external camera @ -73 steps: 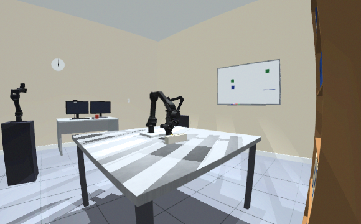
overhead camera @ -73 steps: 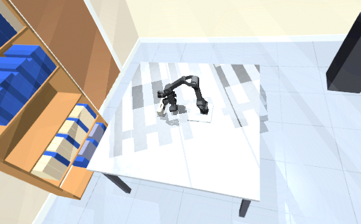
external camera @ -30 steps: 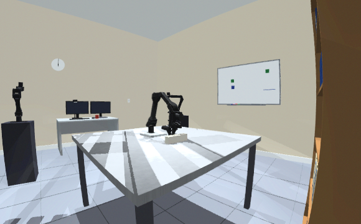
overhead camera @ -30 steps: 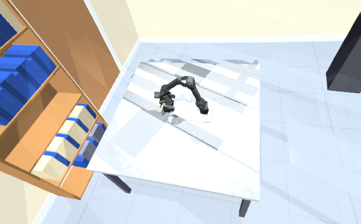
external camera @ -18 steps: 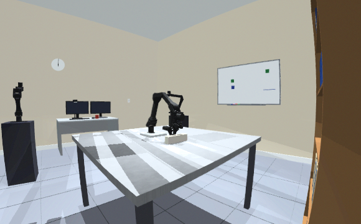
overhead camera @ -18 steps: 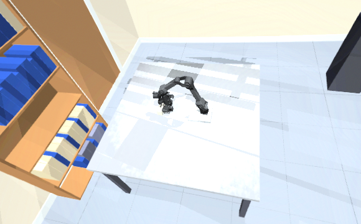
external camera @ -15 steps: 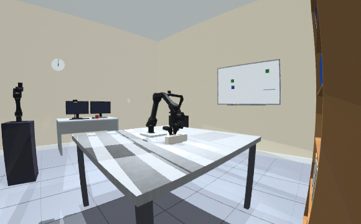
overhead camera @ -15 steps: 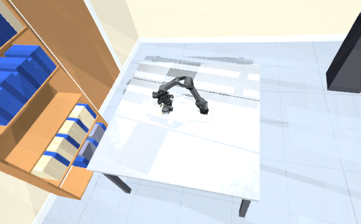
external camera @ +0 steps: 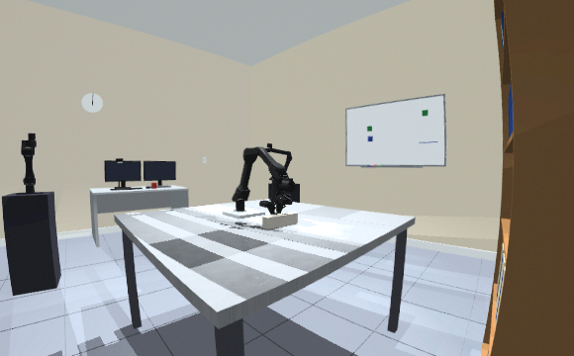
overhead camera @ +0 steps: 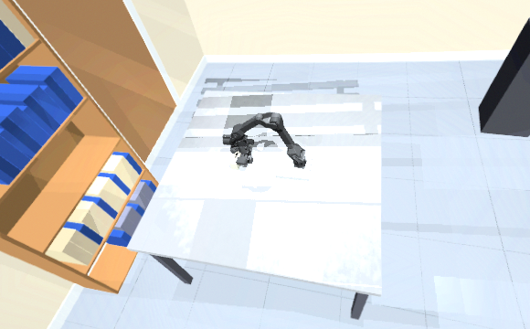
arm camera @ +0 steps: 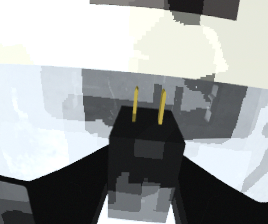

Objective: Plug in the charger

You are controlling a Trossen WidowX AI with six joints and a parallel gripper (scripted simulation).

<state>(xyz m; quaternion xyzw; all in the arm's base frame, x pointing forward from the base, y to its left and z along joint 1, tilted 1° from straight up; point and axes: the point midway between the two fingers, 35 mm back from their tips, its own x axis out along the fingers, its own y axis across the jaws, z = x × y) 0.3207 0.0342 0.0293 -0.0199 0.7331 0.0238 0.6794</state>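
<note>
The black two-prong charger lies 20 mm ahead of my gripper tip and 10 mm above it.
</note>
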